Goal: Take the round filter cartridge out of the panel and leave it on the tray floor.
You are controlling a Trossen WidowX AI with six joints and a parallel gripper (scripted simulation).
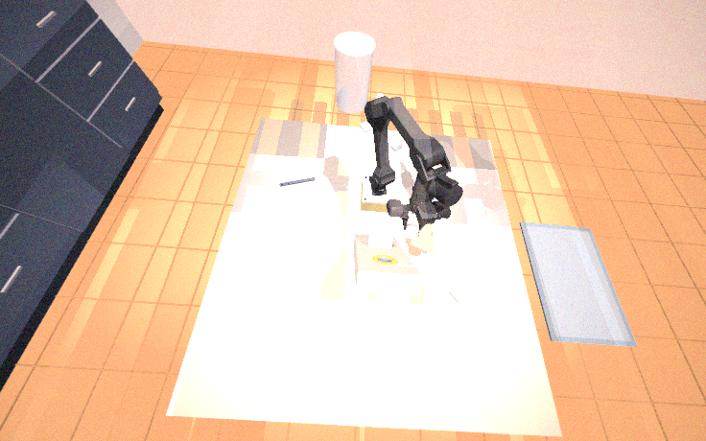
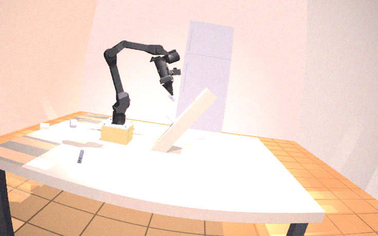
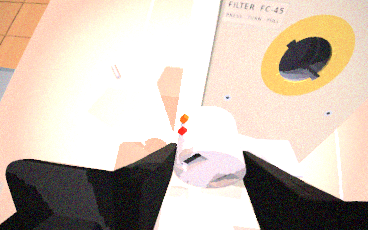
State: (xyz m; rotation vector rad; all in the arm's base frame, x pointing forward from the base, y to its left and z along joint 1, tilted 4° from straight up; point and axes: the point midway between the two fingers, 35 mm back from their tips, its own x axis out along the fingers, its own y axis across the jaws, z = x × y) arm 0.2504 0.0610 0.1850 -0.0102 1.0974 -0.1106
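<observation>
Now: the blue tray 290 mm behind my gripper tip, 240 mm to the left of it and 240 mm below it. Also, from my gripper tip: cream service panel (60 mm ahead, 90 mm to the right, 100 mm below); round white filter cartridge (right at my gripper tip).
</observation>
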